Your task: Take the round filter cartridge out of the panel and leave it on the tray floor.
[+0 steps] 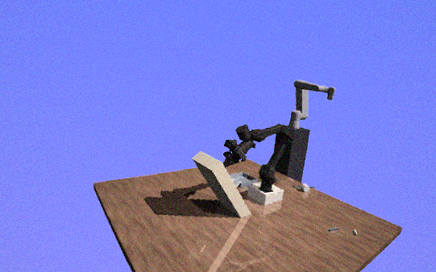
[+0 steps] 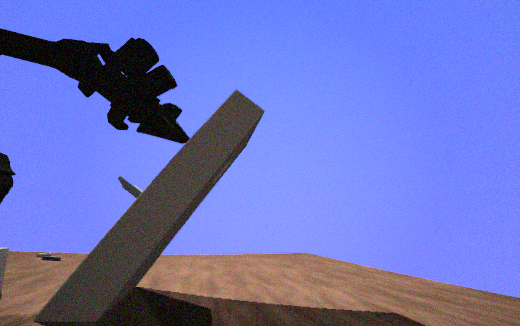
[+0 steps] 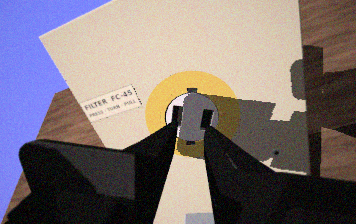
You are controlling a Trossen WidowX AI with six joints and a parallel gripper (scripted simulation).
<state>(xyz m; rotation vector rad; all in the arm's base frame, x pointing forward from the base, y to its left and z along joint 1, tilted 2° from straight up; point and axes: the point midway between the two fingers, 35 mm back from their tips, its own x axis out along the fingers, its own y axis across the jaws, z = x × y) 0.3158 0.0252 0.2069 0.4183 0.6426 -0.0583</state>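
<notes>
My gripper tip is 3 cm short of the round filter cartridge and 3 cm above it. Also, from my gripper tip: grey bracket: 7 cm behind, 1 cm to the right, 12 cm below; then beige service panel: 1 cm behind, 10 cm below; then grey tray: 37 cm behind, 32 cm to the right, 25 cm below.
</notes>
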